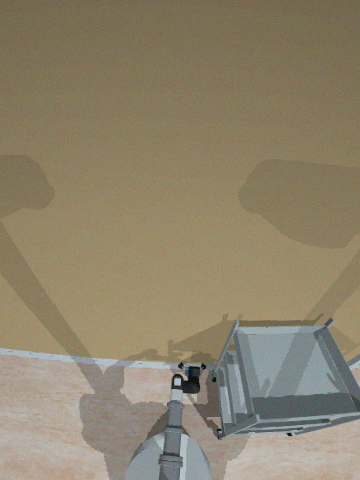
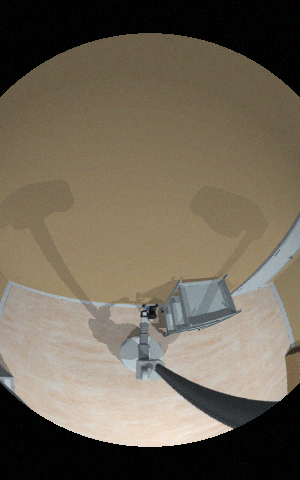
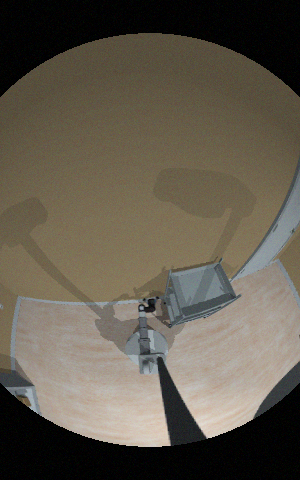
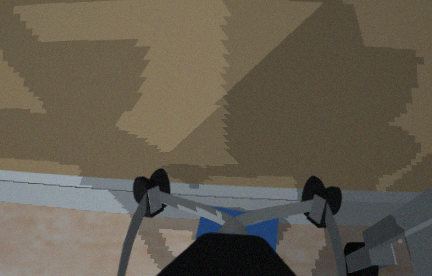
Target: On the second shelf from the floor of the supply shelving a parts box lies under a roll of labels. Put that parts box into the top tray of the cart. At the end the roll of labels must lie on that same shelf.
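Places are measured from the robot's base along level axes (x ahead, y left, z up), in millimetres.
Where they show: gripper, between the fingertips: (image 1: 192, 365) (image 2: 149, 304) (image 3: 150, 297) (image 4: 235, 188).
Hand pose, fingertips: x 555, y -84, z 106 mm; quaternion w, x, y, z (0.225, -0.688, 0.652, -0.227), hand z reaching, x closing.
Observation:
After its pixels a point has its place.
My gripper (image 1: 192, 367) @(z 106, x 555, y -84 mm) (image 2: 151, 306) @(z 106, x 555, y -84 mm) (image 3: 150, 300) @(z 106, x 555, y -84 mm) (image 4: 235, 188) @(z 106, x 555, y -84 mm) is open, its fingertips wide apart with nothing between them. A blue box-like thing (image 1: 187, 372) @(z 32, x 528, y -60 mm) (image 4: 262, 232) @(z 32, x 537, y -119 mm) shows beyond and below the gripper, near the foot of the wall; the gripper's body and fingers hide much of it, and I cannot tell whether it is the parts box. The grey cart (image 1: 227, 345) @(z 526, x 525, y -233 mm) stands right of the gripper, close to the wall. Its top tray (image 1: 280, 367) @(z 635, x 400, y -425 mm) (image 2: 205, 297) @(z 635, x 427, y -472 mm) (image 3: 200, 285) @(z 635, x 424, y -466 mm) holds nothing that I can see. The roll of labels does not show.
The tan wall (image 1: 150, 250) @(z 1090, x 566, y 121 mm) (image 4: 190, 100) @(z 199, x 576, y -47 mm) with a pale skirting strip (image 1: 60, 357) @(z 48, x 510, y 830 mm) (image 4: 40, 187) @(z 47, x 550, y 159 mm) stands ahead. A pale door-like panel (image 2: 280, 260) @(z 825, x 655, y -1677 mm) (image 3: 272, 245) @(z 666, x 650, y -1598 mm) is at the right. Part of a grey-white unit (image 3: 31, 397) with something brown inside shows at the lower left; it may be shelving.

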